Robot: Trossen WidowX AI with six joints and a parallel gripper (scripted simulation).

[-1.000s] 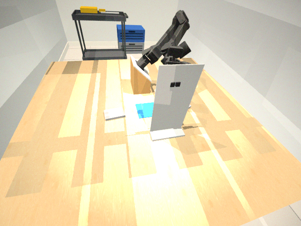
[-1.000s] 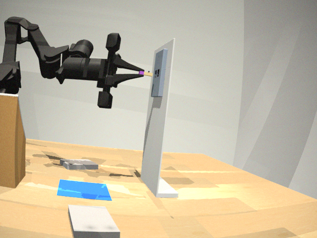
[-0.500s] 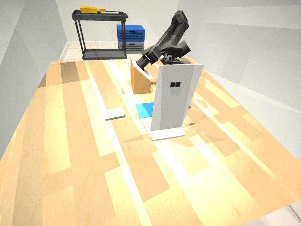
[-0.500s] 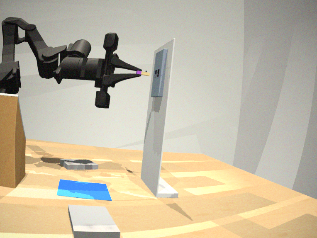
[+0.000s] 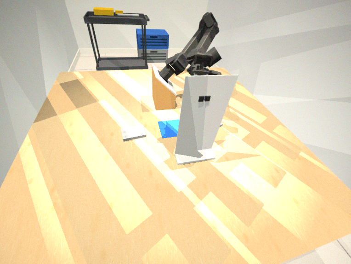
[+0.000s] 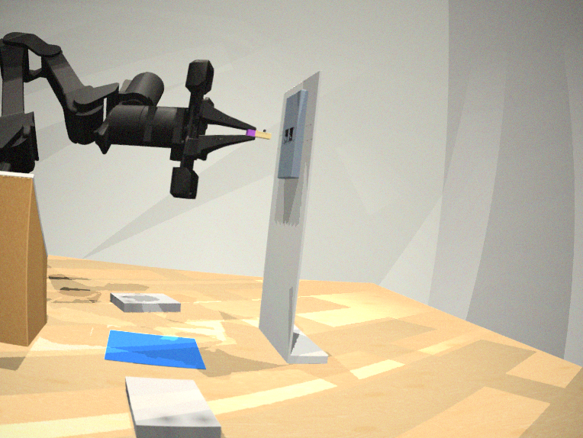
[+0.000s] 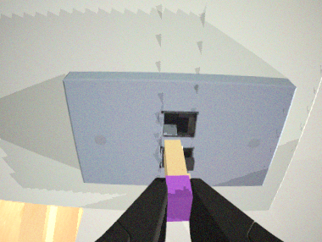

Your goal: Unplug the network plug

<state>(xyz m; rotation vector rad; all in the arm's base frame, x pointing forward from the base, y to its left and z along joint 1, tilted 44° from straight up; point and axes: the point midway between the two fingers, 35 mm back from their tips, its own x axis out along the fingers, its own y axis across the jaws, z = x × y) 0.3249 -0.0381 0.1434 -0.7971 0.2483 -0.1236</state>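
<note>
My gripper tip is now 11 cm past the blue marked square, 6 cm to the left of it and 28 cm above it. Also, from my gripper tip: upright panel (6 cm ahead, 1 cm to the right, 11 cm below); then network plug (1 cm ahead).
</note>
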